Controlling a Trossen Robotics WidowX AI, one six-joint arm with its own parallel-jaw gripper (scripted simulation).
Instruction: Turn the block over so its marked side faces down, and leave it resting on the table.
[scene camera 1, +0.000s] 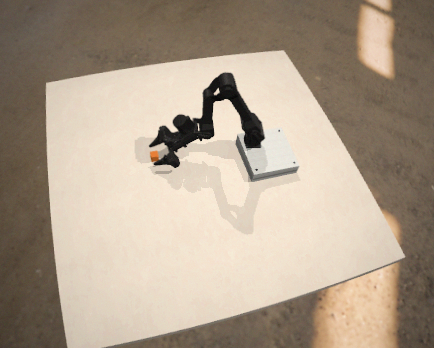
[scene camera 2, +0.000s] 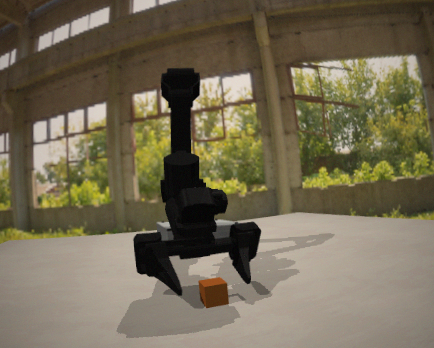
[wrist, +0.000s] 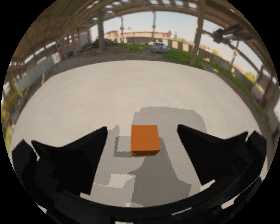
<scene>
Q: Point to my gripper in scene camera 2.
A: At 216, 287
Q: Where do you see an orange block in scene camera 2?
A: At 213, 292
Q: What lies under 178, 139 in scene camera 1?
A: My gripper.
</scene>
